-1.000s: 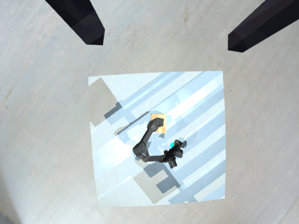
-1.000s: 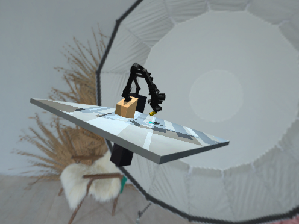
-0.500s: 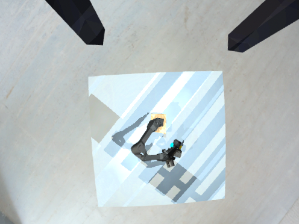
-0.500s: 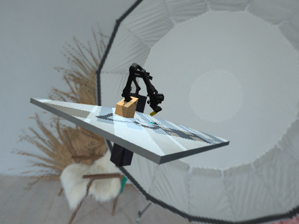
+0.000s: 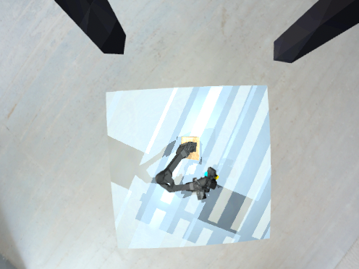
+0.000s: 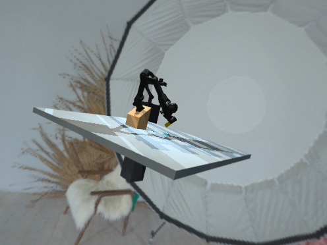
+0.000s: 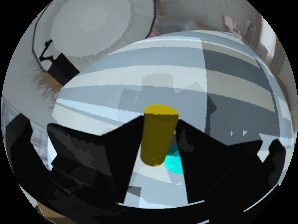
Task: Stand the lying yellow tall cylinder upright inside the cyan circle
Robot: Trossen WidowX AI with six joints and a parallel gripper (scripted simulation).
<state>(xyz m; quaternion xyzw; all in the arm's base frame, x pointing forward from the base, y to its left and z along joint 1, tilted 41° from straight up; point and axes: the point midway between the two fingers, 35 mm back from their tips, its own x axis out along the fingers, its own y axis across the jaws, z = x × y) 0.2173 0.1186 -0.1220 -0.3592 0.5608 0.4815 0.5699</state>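
My gripper tip is 110 mm above the cyan circle, 40 mm to the left of it and 10 mm short of it. Round my gripper tip: yellow tall cylinder: 20 mm below, 10 mm to the right, 10 mm behind.
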